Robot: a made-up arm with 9 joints.
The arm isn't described. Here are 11 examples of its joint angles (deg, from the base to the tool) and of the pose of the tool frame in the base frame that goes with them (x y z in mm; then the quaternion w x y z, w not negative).
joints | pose
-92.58 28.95 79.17 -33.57 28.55 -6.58 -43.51 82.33 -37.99 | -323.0 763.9 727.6 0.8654 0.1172 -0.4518 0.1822
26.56 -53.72 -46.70 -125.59 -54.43 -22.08 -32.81 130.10 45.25 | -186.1 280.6 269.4 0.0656 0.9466 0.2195 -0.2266
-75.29 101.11 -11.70 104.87 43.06 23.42 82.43 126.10 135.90 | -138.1 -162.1 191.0 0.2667 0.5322 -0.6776 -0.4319
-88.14 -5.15 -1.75 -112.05 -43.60 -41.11 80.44 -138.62 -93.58 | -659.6 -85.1 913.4 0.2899 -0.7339 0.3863 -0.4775
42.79 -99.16 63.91 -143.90 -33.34 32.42 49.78 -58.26 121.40 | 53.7 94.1 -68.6 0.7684 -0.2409 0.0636 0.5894
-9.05 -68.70 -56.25 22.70 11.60 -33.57 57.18 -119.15 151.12 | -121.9 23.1 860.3 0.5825 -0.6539 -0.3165 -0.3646
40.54 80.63 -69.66 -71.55 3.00 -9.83 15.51 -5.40 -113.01 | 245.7 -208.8 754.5 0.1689 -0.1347 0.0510 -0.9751
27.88 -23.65 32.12 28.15 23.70 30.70 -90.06 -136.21 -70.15 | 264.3 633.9 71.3 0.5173 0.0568 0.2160 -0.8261
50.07 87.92 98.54 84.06 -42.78 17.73 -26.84 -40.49 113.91 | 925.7 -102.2 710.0 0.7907 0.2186 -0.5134 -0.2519
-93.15 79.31 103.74 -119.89 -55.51 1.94 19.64 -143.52 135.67 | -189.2 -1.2 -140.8 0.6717 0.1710 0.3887 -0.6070
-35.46 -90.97 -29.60 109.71 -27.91 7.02 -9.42 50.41 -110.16 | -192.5 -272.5 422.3 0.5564 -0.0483 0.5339 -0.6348
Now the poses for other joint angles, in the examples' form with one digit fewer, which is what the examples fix.
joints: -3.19 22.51 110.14 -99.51 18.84 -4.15 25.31 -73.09 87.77
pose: 203 480 38 0.897 0.103 0.085 -0.421
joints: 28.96 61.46 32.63 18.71 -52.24 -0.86 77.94 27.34 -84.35
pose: 445 622 716 0.238 -0.134 -0.919 -0.283
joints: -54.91 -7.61 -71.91 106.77 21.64 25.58 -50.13 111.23 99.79
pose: -257 466 669 0.913 0.325 0.024 0.244
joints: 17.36 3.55 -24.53 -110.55 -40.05 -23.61 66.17 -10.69 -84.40
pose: -77 358 150 0.124 -0.541 0.205 0.806
